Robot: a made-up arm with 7 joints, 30 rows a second.
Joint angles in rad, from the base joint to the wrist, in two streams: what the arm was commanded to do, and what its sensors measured. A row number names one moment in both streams.
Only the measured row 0 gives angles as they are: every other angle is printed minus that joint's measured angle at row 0.
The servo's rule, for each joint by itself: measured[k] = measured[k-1] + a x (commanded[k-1-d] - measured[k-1]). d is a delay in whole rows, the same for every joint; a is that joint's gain. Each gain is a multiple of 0.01, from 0.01 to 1. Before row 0 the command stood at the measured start. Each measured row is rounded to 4 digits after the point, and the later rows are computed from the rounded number. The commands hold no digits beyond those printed.
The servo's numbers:
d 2
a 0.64 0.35 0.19 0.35 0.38 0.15 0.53
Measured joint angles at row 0:
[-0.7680, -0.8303, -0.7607, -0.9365, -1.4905, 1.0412, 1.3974]
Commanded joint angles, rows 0 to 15:
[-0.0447, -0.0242, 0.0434, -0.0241, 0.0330, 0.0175, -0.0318]
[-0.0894, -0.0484, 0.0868, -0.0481, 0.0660, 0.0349, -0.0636]
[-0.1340, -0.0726, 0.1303, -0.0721, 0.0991, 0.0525, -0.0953]
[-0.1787, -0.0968, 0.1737, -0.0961, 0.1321, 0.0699, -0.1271]
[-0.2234, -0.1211, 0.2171, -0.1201, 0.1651, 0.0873, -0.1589]
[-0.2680, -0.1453, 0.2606, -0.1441, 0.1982, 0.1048, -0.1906]
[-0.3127, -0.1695, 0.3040, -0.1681, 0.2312, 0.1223, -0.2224]
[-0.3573, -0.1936, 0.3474, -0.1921, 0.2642, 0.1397, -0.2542]
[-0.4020, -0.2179, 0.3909, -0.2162, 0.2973, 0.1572, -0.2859]
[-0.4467, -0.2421, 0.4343, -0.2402, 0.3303, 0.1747, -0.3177]
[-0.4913, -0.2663, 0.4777, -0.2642, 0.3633, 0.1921, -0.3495]
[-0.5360, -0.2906, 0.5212, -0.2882, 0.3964, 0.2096, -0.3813]
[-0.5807, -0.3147, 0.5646, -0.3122, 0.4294, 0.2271, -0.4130]
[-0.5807, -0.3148, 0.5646, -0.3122, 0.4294, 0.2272, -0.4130]
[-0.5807, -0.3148, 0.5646, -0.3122, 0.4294, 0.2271, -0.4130]
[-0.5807, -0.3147, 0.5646, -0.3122, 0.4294, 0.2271, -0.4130]
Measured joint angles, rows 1 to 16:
[0.0000, 0.0000, 0.0000, 0.0000, 0.0000, 0.0000, 0.0000]
[0.0000, 0.0000, 0.0000, 0.0000, 0.0000, 0.0000, 0.0000]
[-0.0286, -0.0085, 0.0082, -0.0084, 0.0125, 0.0026, -0.0169]
[-0.0675, -0.0225, 0.0231, -0.0223, 0.0328, 0.0074, -0.0417]
[-0.1101, -0.0400, 0.0435, -0.0397, 0.0580, 0.0142, -0.0701]
[-0.1540, -0.0599, 0.0682, -0.0594, 0.0862, 0.0226, -0.1003]
[-0.1984, -0.0813, 0.0965, -0.0806, 0.1162, 0.0323, -0.1314]
[-0.2429, -0.1037, 0.1277, -0.1028, 0.1474, 0.0432, -0.1628]
[-0.2876, -0.1267, 0.1612, -0.1257, 0.1792, 0.0551, -0.1944]
[-0.3322, -0.1501, 0.1966, -0.1489, 0.2115, 0.0678, -0.2261]
[-0.3769, -0.1738, 0.2335, -0.1725, 0.2441, 0.0812, -0.2578]
[-0.4216, -0.1977, 0.2717, -0.1962, 0.2769, 0.0952, -0.2895]
[-0.4662, -0.2217, 0.3108, -0.2200, 0.3097, 0.1097, -0.3213]
[-0.5109, -0.2458, 0.3508, -0.2439, 0.3426, 0.1247, -0.3531]
[-0.5556, -0.2699, 0.3914, -0.2678, 0.3756, 0.1401, -0.3848]
[-0.5717, -0.2856, 0.4243, -0.2833, 0.3960, 0.1532, -0.3997]

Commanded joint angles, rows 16 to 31:
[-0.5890, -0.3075, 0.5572, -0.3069, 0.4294, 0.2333, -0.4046]
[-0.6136, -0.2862, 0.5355, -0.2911, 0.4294, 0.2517, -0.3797]
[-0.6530, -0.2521, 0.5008, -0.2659, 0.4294, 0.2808, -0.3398]
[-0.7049, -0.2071, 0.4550, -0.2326, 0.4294, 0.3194, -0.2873]
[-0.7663, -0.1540, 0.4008, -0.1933, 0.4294, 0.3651, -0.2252]
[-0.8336, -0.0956, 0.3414, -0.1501, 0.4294, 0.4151, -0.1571]
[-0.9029, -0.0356, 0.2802, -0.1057, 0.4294, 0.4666, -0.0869]
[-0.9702, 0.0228, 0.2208, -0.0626, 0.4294, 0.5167, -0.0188]
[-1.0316, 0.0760, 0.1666, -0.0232, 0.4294, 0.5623, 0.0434]
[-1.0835, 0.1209, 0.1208, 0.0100, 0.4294, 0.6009, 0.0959]
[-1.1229, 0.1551, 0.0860, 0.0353, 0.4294, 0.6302, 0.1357]
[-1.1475, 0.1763, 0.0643, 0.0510, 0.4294, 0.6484, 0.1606]
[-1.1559, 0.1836, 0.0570, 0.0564, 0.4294, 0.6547, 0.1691]
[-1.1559, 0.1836, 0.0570, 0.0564, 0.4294, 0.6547, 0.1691]
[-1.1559, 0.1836, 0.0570, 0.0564, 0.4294, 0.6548, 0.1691]
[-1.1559, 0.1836, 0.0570, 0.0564, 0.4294, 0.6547, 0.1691]
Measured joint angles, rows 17 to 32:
[-0.5775, -0.2958, 0.4510, -0.2934, 0.4087, 0.1643, -0.4067]
[-0.5795, -0.3024, 0.4726, -0.3000, 0.4166, 0.1737, -0.4100]
[-0.5856, -0.3042, 0.4887, -0.3024, 0.4215, 0.1826, -0.4071]
[-0.6035, -0.2979, 0.4976, -0.2984, 0.4245, 0.1930, -0.3926]
[-0.6352, -0.2819, 0.4982, -0.2870, 0.4264, 0.2062, -0.3646]
[-0.6798, -0.2557, 0.4900, -0.2680, 0.4275, 0.2232, -0.3236]
[-0.7352, -0.2201, 0.4731, -0.2419, 0.4282, 0.2445, -0.2714]
[-0.7982, -0.1765, 0.4481, -0.2098, 0.4287, 0.2701, -0.2108]
[-0.8652, -0.1272, 0.4162, -0.1734, 0.4290, 0.2996, -0.1451]
[-0.9324, -0.0747, 0.3791, -0.1346, 0.4292, 0.3322, -0.0782]
[-0.9959, -0.0220, 0.3387, -0.0956, 0.4293, 0.3667, -0.0138]
[-1.0520, 0.0280, 0.2973, -0.0586, 0.4293, 0.4018, 0.0443]
[-1.0974, 0.0725, 0.2572, -0.0257, 0.4293, 0.4361, 0.0927]
[-1.1295, 0.1088, 0.2205, 0.0011, 0.4293, 0.4679, 0.1287]
[-1.1464, 0.1350, 0.1894, 0.0205, 0.4293, 0.4959, 0.1501]
[-1.1525, 0.1520, 0.1642, 0.0331, 0.4293, 0.5197, 0.1602]

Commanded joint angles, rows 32 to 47:
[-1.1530, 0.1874, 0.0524, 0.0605, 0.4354, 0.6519, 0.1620]
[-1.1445, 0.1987, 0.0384, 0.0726, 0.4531, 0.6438, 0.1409]
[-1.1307, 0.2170, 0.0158, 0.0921, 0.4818, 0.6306, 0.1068]
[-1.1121, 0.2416, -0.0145, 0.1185, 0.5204, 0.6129, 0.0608]
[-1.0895, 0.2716, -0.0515, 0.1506, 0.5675, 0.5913, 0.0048]
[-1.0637, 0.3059, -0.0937, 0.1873, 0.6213, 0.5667, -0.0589]
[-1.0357, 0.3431, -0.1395, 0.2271, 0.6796, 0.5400, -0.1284]
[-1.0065, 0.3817, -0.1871, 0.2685, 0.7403, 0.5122, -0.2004]
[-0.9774, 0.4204, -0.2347, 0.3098, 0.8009, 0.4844, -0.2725]
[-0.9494, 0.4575, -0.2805, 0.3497, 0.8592, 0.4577, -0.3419]
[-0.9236, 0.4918, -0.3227, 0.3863, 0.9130, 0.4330, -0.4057]
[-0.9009, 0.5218, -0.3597, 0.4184, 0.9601, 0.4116, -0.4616]
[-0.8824, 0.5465, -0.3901, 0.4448, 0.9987, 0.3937, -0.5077]
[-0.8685, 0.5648, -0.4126, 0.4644, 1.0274, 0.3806, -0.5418]
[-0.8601, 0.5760, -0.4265, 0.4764, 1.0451, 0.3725, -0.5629]
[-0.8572, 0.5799, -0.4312, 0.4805, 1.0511, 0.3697, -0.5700]
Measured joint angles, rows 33 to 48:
[-1.1547, 0.1631, 0.1438, 0.0413, 0.4293, 0.5400, 0.1649]
[-1.1555, 0.1703, 0.1273, 0.0466, 0.4293, 0.5572, 0.1671]
[-1.1539, 0.1763, 0.1131, 0.0515, 0.4316, 0.5714, 0.1644]
[-1.1479, 0.1841, 0.0989, 0.0589, 0.4398, 0.5823, 0.1519]
[-1.1369, 0.1956, 0.0831, 0.0705, 0.4558, 0.5895, 0.1280]
[-1.1210, 0.2117, 0.0646, 0.0873, 0.4803, 0.5930, 0.0924]
[-1.1008, 0.2327, 0.0425, 0.1095, 0.5134, 0.5927, 0.0460]
[-1.0771, 0.2583, 0.0166, 0.1367, 0.5544, 0.5888, -0.0096]
[-1.0506, 0.2880, -0.0131, 0.1683, 0.6020, 0.5815, -0.0726]
[-1.0224, 0.3208, -0.0462, 0.2034, 0.6546, 0.5711, -0.1403]
[-0.9936, 0.3557, -0.0820, 0.2406, 0.7102, 0.5581, -0.2104]
[-0.9653, 0.3913, -0.1197, 0.2788, 0.7668, 0.5430, -0.2801]
[-0.9386, 0.4265, -0.1583, 0.3164, 0.8224, 0.5265, -0.3467]
[-0.9145, 0.4599, -0.1966, 0.3521, 0.8747, 0.5093, -0.4076]
[-0.8940, 0.4902, -0.2334, 0.3845, 0.9218, 0.4920, -0.4607]
[-0.8777, 0.5163, -0.2674, 0.4125, 0.9619, 0.4753, -0.5037]

